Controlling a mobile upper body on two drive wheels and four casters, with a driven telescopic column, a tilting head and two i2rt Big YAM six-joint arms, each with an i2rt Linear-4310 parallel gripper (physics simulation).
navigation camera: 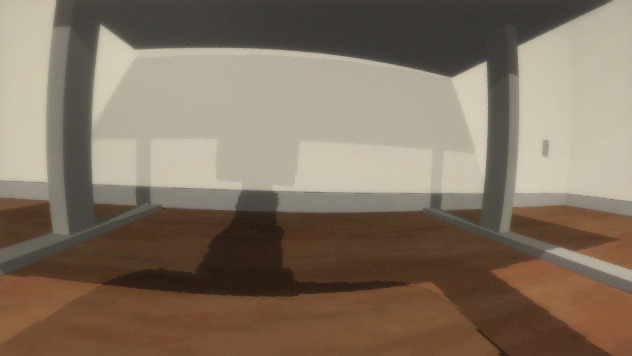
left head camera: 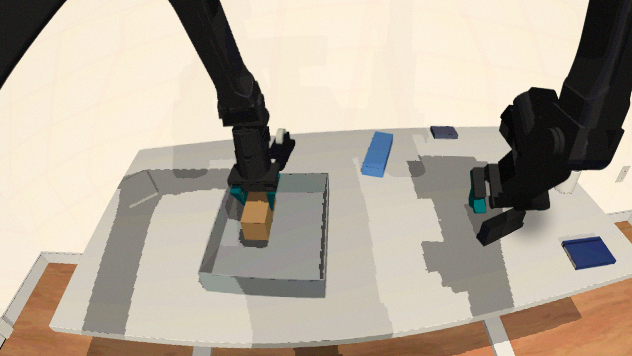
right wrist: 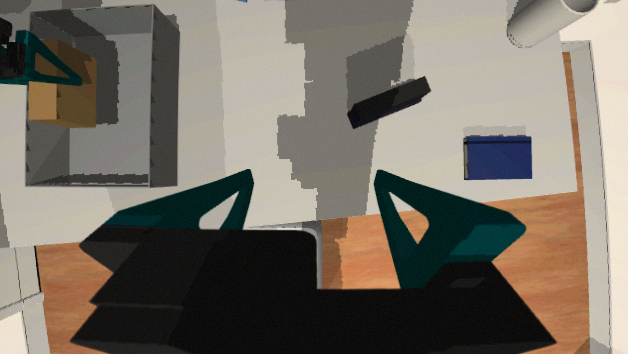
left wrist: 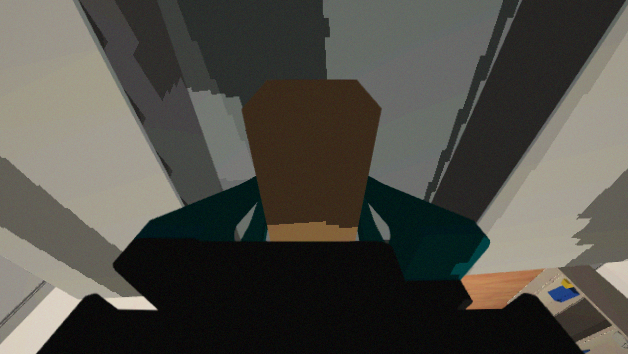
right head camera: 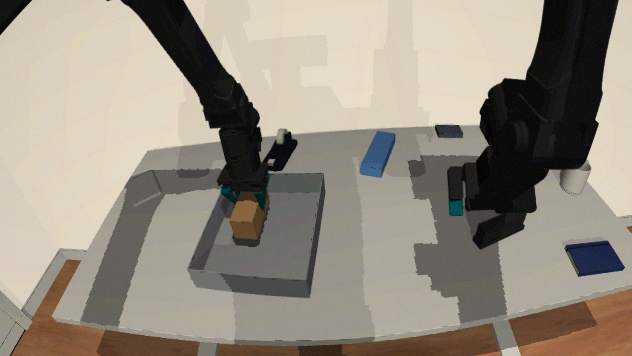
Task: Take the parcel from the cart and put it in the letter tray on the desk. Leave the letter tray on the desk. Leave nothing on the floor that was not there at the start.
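Places are measured from the left arm's base along level axes (x back, y right, z up), in centimetres.
Pixels of known places: left gripper, between the fingertips: [left head camera: 260,208] [right wrist: 67,82] [left wrist: 312,177] [right head camera: 251,208]; right gripper, between the fingertips: [left head camera: 493,201] [right wrist: 313,176] [right head camera: 478,202].
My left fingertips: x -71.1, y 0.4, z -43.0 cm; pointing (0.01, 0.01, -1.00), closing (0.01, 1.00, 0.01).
Note:
Ahead of a thing's pixels: the offset from my left fingertips to its top centre. "*": to the spot under its first point. Level surfaces: height alone.
The parcel, a tan box @(dx +1.0, dy +0.0, dz +3.1 cm) [left head camera: 256,220] [right head camera: 246,220] [left wrist: 312,150] [right wrist: 75,100], is held between the teal fingers of my left gripper [left head camera: 255,196] [right head camera: 245,195] [left wrist: 312,177], which is shut on it. It hangs over the inside of the grey letter tray @(dx +2.0, dy +2.1, dz -1.1 cm) [left head camera: 262,286] [right head camera: 250,285] [right wrist: 165,110], toward the tray's left side, with a shadow beneath it. The tray stands on the desk @(dz -7.4 cm) [left head camera: 165,300] [right head camera: 150,300] [right wrist: 260,150]. My right gripper [right wrist: 313,176] is open and empty, above the right part of the desk. The cart does not show clearly.
On the desk are a blue box @(dx -31.6, dy +29.1, dz -4.4 cm) [left head camera: 377,154] [right head camera: 378,154], a dark small box @(dx -46.2, dy +54.2, dz -5.6 cm) [left head camera: 444,132] [right head camera: 448,131], a black block @(dx +2.1, dy +58.7, dz -2.0 cm) [left head camera: 500,227] [right head camera: 499,230] [right wrist: 389,102], a navy book @(dx +12.4, dy +83.2, dz -6.2 cm) [left head camera: 589,252] [right head camera: 595,258] [right wrist: 498,157], a white mug @(* dx -12.5, dy +88.1, dz -2.2 cm) [right head camera: 575,180] [right wrist: 550,22] and a black tape dispenser @(dx -32.7, dy -0.9, dz -0.4 cm) [left head camera: 282,150] [right head camera: 282,151] behind the tray.

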